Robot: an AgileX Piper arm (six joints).
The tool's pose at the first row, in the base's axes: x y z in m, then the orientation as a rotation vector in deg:
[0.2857, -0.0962, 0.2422, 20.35, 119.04, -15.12]
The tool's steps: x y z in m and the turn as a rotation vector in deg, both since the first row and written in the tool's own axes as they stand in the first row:
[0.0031, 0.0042, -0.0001, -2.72, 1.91, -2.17]
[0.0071, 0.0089, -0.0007, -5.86, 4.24, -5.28]
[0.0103, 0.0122, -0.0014, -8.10, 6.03, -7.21]
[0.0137, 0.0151, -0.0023, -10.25, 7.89, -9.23]
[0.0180, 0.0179, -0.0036, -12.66, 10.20, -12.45]
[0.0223, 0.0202, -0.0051, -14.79, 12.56, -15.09]
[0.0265, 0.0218, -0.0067, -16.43, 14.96, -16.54]
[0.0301, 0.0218, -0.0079, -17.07, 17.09, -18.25]
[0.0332, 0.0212, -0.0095, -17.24, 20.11, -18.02]
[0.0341, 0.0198, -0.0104, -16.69, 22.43, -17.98]
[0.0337, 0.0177, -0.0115, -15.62, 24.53, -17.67]
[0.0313, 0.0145, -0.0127, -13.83, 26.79, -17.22]
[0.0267, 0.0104, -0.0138, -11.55, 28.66, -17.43]
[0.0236, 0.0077, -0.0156, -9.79, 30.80, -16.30]
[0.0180, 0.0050, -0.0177, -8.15, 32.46, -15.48]
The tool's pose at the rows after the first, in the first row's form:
[0.2856, -0.0918, 0.2394, 16.82, 121.55, -13.31]
[0.2849, -0.0866, 0.2360, 12.06, 124.57, -11.52]
[0.2839, -0.0829, 0.2335, 8.94, 126.73, -10.02]
[0.2826, -0.0794, 0.2309, 5.73, 128.90, -8.64]
[0.2805, -0.0757, 0.2277, 1.08, 131.62, -7.60]
[0.2780, -0.0725, 0.2246, -2.85, 134.22, -6.47]
[0.2753, -0.0698, 0.2217, -5.22, 136.66, -5.12]
[0.2726, -0.0689, 0.2192, -7.31, 138.91, -5.06]
[0.2696, -0.0685, 0.2174, -6.87, 141.84, -4.17]
[0.2679, -0.0694, 0.2171, -6.25, 144.16, -4.31]
[0.2665, -0.0711, 0.2181, -5.00, 146.28, -4.93]
[0.2656, -0.0740, 0.2209, -3.08, 148.57, -6.25]
[0.2655, -0.0781, 0.2256, -1.62, 150.57, -8.66]
[0.2646, -0.0805, 0.2293, 1.11, 152.60, -9.58]
[0.2646, -0.0831, 0.2353, 3.37, 154.18, -10.65]

